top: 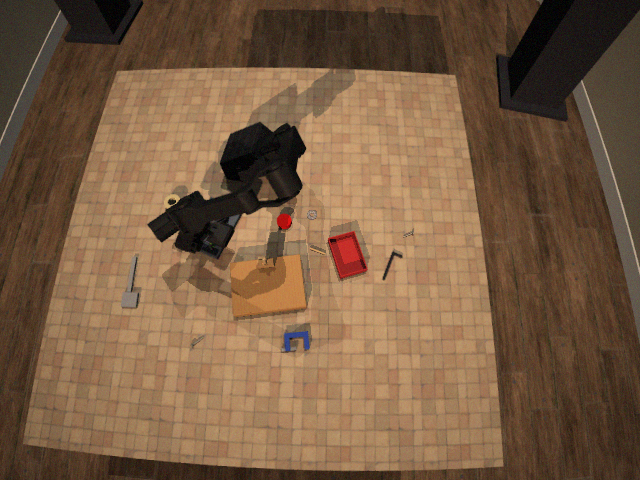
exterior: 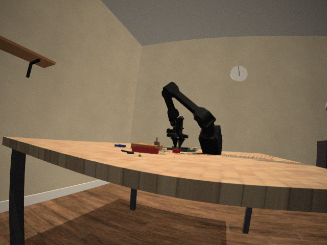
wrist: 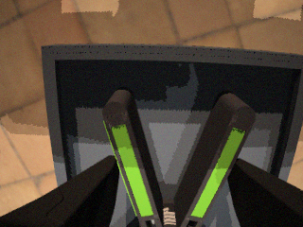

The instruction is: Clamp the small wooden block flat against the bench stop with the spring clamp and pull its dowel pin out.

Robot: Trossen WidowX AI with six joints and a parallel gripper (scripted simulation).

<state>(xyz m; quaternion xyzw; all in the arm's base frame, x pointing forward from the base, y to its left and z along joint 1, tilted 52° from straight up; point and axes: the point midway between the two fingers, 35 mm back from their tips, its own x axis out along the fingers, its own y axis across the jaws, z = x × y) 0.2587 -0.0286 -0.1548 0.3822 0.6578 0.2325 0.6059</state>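
Now: hand 50 mm above the grey tray, 30 mm past it and 10 mm to the right of it. From my hand the other things lie so: dowel pin (190 mm to the left, 60 mm ahead); small wooden block (190 mm to the left, 60 mm ahead, 10 mm below); red knob (210 mm to the left, 90 mm behind, 40 mm below).
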